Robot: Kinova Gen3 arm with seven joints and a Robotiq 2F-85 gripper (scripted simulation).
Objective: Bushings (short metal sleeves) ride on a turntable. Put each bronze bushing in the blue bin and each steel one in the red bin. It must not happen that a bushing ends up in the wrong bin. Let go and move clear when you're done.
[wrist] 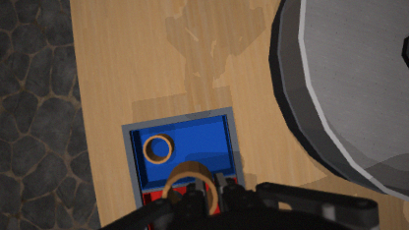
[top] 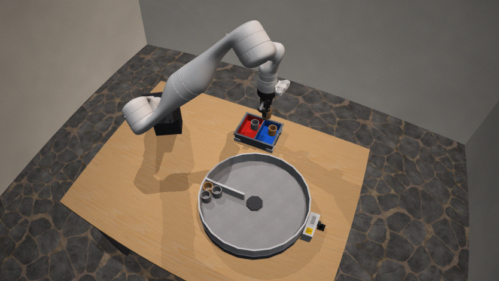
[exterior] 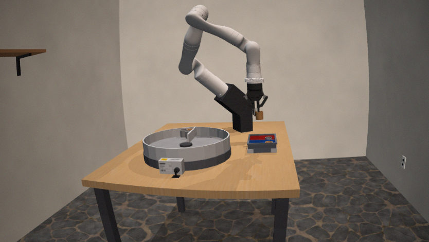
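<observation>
Now: hand 3 cm past the two-part bin, 3 cm to the right of it and 17 cm above it. Also, from my hand: turntable 10 cm ahead, 34 cm to the right, 14 cm below.
</observation>
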